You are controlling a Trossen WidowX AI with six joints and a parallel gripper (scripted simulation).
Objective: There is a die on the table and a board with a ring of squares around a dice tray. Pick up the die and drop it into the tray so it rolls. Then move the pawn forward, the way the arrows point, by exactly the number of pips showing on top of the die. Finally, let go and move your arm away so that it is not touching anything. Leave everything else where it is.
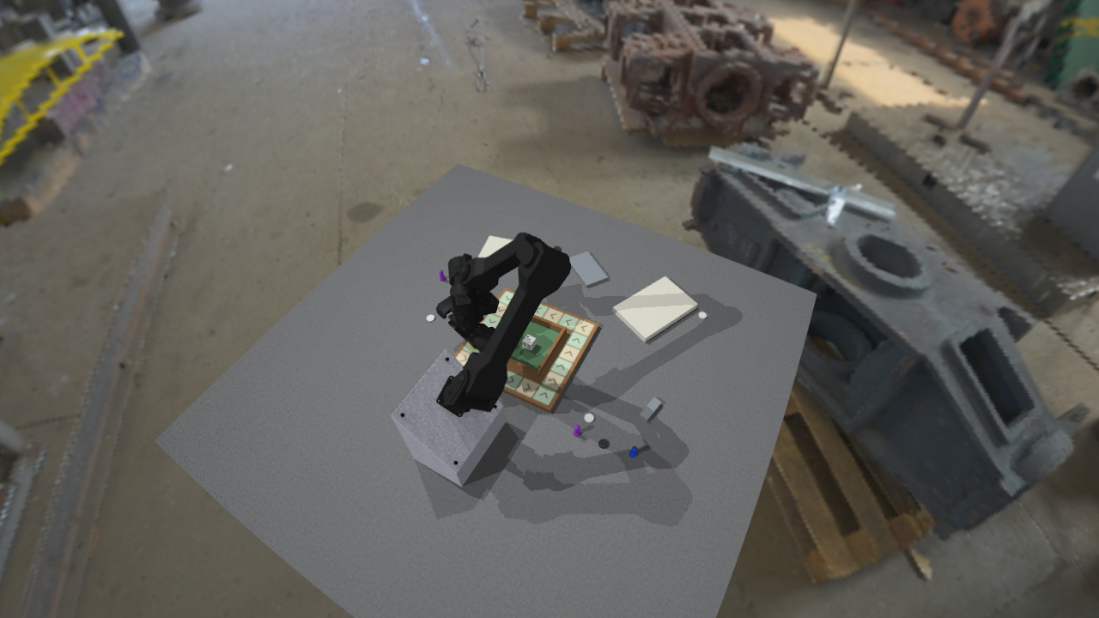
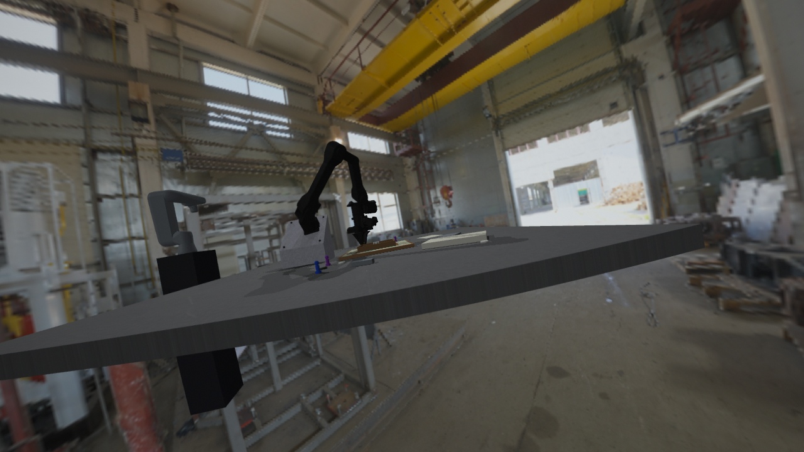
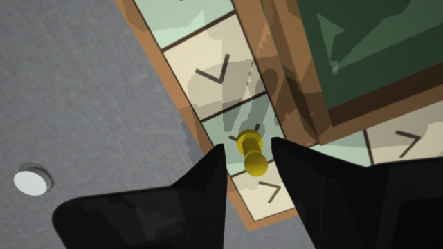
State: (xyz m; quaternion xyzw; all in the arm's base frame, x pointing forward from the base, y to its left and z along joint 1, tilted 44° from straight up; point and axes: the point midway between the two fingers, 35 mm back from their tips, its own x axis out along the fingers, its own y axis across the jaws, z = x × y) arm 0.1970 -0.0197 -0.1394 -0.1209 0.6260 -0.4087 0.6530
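The green dice tray is 6 cm ahead of my gripper tip, 12 cm to the right of it and 2 cm below it. The rest, counted from my gripper tip: cream card 36 cm ahead, 7 cm to the left, 2 cm below; then yellow pawn 1 cm above; then white die 6 cm ahead, 13 cm to the right.
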